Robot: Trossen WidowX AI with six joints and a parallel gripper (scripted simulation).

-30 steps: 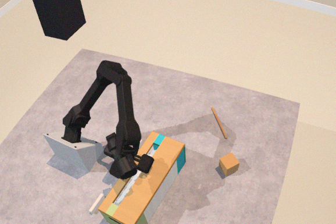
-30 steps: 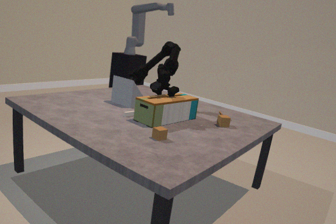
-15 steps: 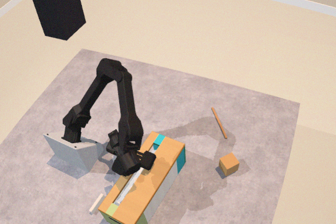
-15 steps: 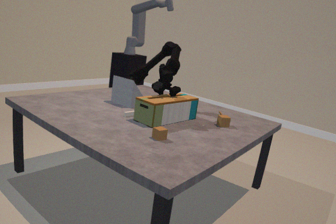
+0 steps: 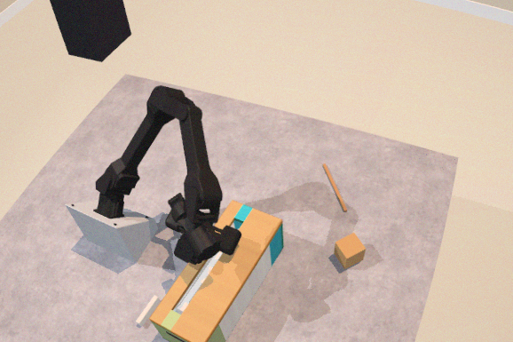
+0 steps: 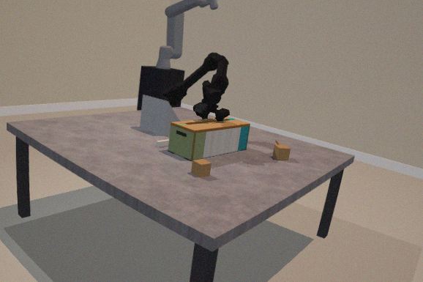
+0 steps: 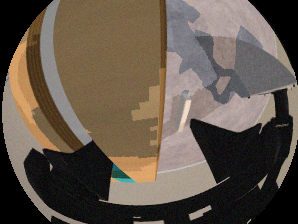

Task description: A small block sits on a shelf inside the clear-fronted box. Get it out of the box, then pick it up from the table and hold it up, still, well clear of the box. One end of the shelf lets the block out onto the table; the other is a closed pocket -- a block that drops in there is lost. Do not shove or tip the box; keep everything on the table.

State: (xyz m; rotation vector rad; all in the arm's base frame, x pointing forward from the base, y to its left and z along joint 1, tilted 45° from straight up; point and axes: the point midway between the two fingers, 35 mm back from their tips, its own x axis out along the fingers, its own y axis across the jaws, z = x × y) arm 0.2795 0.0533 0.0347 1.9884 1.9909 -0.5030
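Now: gripper tip 60 mm short of the small blue block and 20 mm to the right of it. From my gripper tip the other things lie so: thin orange stick 210 mm ahead, 330 mm to the left, 80 mm below; then orange cube 320 mm ahead, 130 mm to the left, 60 mm below; then box 30 mm ahead, 90 mm to the right, 30 mm below.
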